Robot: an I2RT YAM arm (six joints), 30 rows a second.
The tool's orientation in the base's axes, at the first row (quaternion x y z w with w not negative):
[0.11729 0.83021 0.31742 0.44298]
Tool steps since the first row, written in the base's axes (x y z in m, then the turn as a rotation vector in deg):
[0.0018 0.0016 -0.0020 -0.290 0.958 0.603]
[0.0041 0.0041 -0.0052 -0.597 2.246 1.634]
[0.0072 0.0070 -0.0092 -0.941 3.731 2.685]
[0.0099 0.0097 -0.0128 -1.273 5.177 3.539]
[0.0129 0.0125 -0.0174 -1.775 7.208 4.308]
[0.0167 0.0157 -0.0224 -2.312 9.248 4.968]
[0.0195 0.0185 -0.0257 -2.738 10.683 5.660]
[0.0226 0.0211 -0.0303 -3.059 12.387 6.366]
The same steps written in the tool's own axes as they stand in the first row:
[0.0010 -0.0002 0.0029 0.226 1.144 -0.074]
[0.0030 -0.0005 0.0072 0.335 2.814 -0.197]
[0.0052 -0.0010 0.0125 0.547 4.652 -0.274]
[0.0073 -0.0015 0.0173 0.863 6.334 -0.277]
[0.0100 -0.0025 0.0228 1.612 8.429 -0.137]
[0.0126 -0.0035 0.0293 2.459 10.465 0.023]
[0.0145 -0.0036 0.0341 2.931 12.044 0.005]
[0.0170 -0.0048 0.0395 3.462 13.831 0.179]

